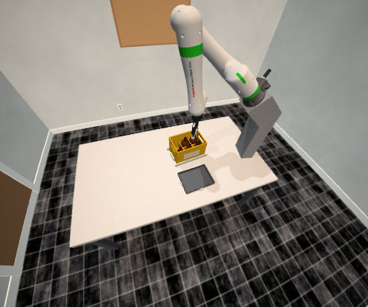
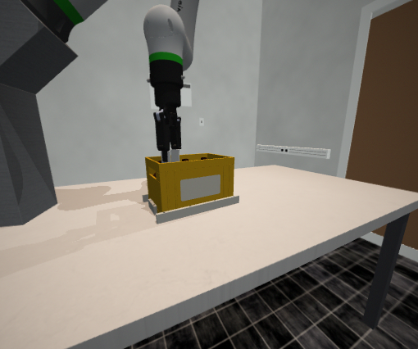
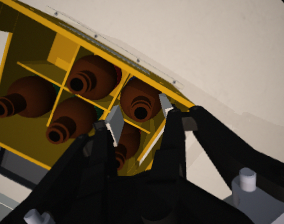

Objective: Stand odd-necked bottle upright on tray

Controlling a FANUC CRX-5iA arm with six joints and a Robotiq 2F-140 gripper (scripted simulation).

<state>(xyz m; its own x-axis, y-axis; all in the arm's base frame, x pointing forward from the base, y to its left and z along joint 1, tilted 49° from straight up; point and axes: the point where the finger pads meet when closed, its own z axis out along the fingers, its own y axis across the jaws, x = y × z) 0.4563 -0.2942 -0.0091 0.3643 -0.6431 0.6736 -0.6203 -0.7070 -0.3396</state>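
The crate lies 90 mm below my hand, 90 mm ahead of it and 20 mm to the left of it. From my hand the other things lie so: brown bottle (110 mm ahead, 90 mm below, 70 mm to the left); dark grey tray (280 mm to the left, 210 mm ahead, 160 mm below).
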